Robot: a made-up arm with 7 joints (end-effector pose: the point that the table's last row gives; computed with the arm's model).
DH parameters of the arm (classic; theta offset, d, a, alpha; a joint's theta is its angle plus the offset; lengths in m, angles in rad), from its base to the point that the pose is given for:
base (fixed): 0 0.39 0.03 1.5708
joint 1: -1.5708 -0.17 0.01 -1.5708
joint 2: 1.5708 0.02 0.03 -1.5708
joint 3: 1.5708 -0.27 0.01 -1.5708
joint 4: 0 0 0.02 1.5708
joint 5: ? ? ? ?
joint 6: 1.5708 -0.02 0 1.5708
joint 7: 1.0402 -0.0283 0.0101 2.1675
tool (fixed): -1.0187 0.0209 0 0
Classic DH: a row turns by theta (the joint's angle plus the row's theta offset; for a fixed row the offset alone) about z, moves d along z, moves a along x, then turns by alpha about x.
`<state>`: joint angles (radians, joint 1 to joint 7).
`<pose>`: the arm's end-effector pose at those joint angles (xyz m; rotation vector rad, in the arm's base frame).
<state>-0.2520 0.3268 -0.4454 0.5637 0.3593 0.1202 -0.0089</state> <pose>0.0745 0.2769 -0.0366 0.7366 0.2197 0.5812</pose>
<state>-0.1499 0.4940 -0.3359 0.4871 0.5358 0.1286 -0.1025</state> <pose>0.1196 0.3720 -0.0034 0.9316 0.1459 0.9158</pose>
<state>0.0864 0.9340 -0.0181 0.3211 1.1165 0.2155 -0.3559</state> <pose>0.1564 0.5795 0.1896 0.9985 -0.0060 2.0413</pose>
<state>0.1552 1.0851 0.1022 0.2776 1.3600 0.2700 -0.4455</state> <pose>0.1308 0.6238 0.2704 0.7645 -0.0216 2.4398</pose>
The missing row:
joint 5: 0 -0.21 -0.03 1.5708
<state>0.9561 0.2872 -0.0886 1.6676 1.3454 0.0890 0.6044</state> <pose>0.3343 0.3174 0.4335 -1.6192 -1.2712 0.0632</pose>
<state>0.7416 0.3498 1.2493 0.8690 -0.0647 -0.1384 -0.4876</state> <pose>0.2988 0.4546 0.2493 0.3077 -0.7913 2.7972</pose>
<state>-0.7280 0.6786 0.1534 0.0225 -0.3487 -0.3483 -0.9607</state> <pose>-0.1842 0.4384 0.0746 2.0755 -0.2713 0.1590</pose>
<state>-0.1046 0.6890 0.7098 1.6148 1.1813 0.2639 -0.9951</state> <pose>0.1598 0.4629 0.3228 0.2176 -0.6103 2.4550</pose>
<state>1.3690 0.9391 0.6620 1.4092 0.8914 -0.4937 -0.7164</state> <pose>0.0940 0.4689 0.5207 1.3376 1.4320 -1.5562</pose>
